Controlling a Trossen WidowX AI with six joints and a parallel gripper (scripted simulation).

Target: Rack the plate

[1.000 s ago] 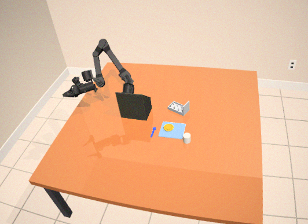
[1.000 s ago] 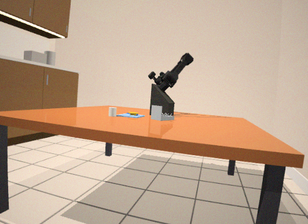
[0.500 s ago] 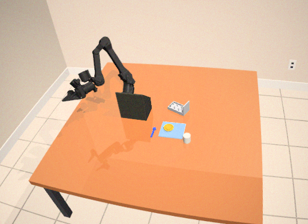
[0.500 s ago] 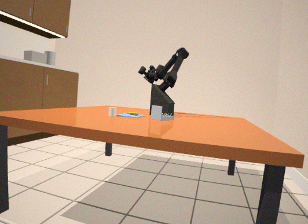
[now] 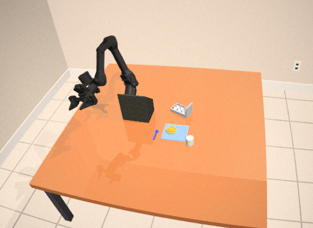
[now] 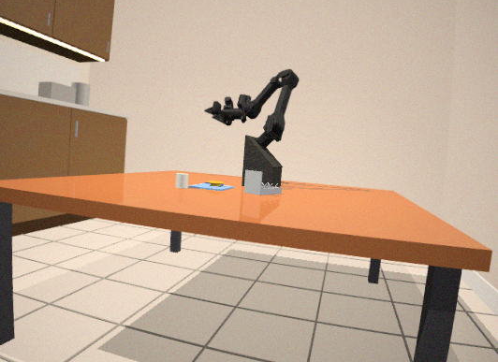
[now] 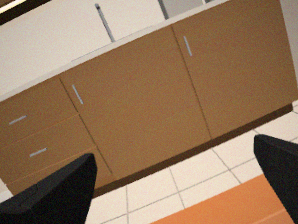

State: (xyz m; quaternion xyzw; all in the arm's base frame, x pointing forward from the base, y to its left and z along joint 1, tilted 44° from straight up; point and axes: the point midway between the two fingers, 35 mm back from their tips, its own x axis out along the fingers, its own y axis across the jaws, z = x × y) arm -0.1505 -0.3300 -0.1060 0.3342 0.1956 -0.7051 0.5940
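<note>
Now: the yellow plate 44 cm ahead of my gripper tip, 27 cm to the left of it and 32 cm below it. Round my gripper tip: blue spoon 35 cm ahead, 23 cm to the left, 33 cm below; then white cup 57 cm ahead, 19 cm to the left, 31 cm below; then light blue mat 46 cm ahead, 26 cm to the left, 33 cm below.
</note>
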